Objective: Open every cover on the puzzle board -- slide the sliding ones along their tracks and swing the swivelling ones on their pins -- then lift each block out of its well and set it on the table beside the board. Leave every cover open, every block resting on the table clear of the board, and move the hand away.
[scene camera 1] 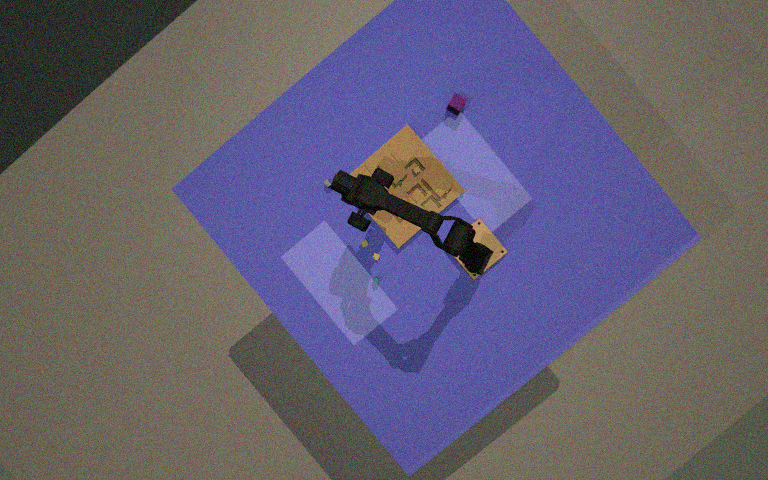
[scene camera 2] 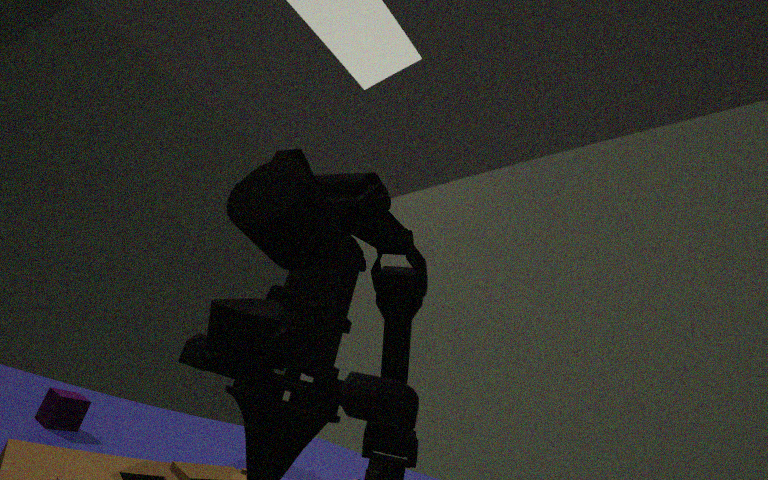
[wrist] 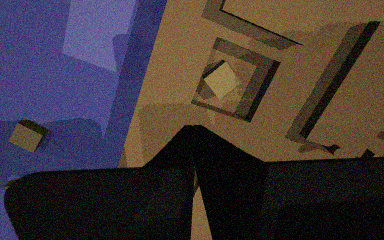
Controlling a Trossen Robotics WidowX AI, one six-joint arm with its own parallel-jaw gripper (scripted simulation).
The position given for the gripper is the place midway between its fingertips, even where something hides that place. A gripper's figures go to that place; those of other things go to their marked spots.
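Gripper (wrist: pixel 192 133), 11 cm from the lens. Pale block (wrist: pixel 221 79), 17 cm from the lens. Tan puzzle board (wrist: pixel 282 82), 18 cm from the lens. Another pale block (wrist: pixel 28 135), 23 cm from the lens.
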